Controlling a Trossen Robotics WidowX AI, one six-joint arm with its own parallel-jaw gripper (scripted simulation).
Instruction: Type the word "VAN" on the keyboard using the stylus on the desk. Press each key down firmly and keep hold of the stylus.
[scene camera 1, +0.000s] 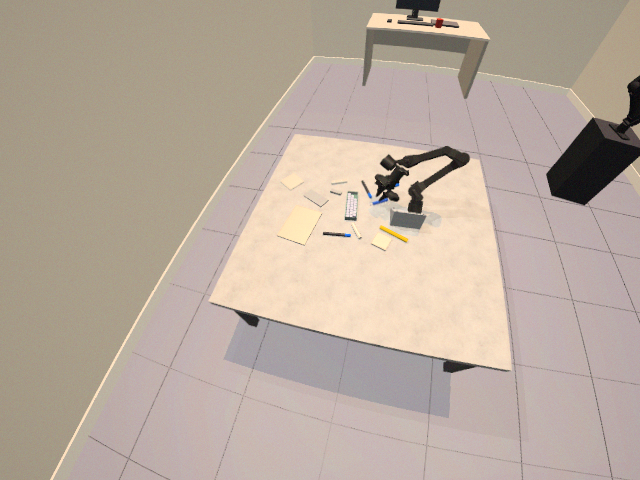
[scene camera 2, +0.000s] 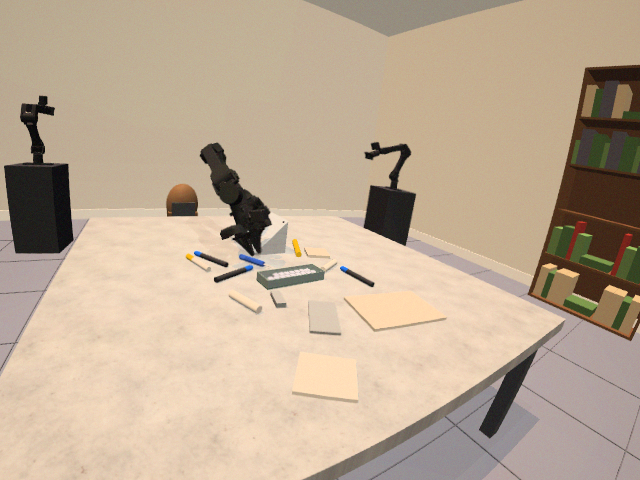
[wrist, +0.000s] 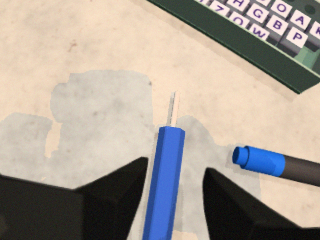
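Note:
There is my gripper, and I can see it in scene camera 2 (scene camera 2: 256, 254). The wrist view has the gripper in it as well (wrist: 175, 170).

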